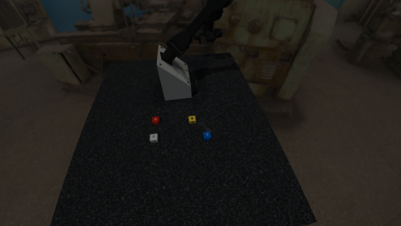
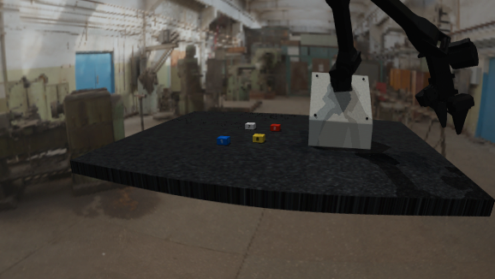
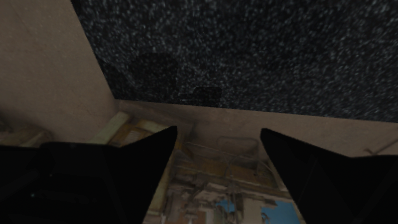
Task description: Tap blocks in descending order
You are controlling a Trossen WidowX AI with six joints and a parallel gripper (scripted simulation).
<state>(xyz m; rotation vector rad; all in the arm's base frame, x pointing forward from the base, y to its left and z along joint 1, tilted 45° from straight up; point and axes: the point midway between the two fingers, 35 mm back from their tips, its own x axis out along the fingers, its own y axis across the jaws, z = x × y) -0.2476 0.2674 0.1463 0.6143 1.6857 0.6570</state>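
The yellow block is 54 cm ahead of my gripper tip, 24 cm to the right of it and 9 cm below it. Round my gripper tip: blue block 64 cm ahead, 20 cm to the right, 9 cm below; white block 59 cm ahead, 42 cm to the right, 9 cm below; red block 49 cm ahead, 40 cm to the right, 9 cm below.
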